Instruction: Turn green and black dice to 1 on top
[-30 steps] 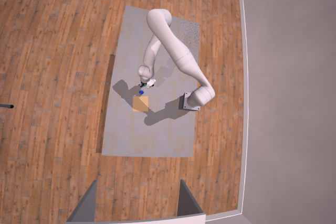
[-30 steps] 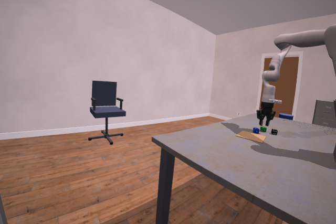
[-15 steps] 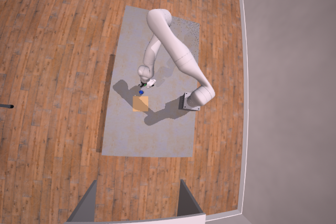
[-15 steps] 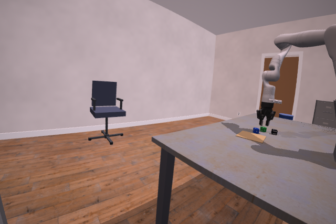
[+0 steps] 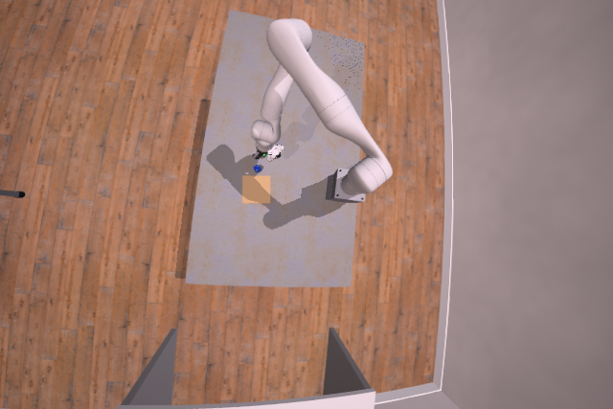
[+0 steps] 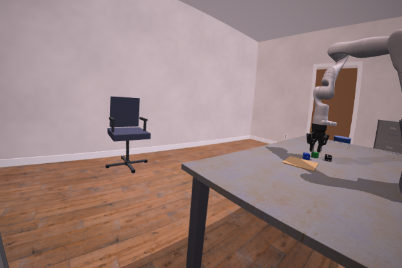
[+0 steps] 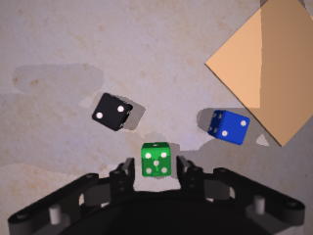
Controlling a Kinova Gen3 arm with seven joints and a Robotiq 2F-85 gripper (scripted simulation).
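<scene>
The green die is 3 cm below my hand. Round my hand: black die (7 cm behind, 1 cm to the right, 3 cm below); blue die (1 cm ahead, 9 cm to the left, 3 cm below); tan mat (2 cm behind, 19 cm to the left, 4 cm below).
</scene>
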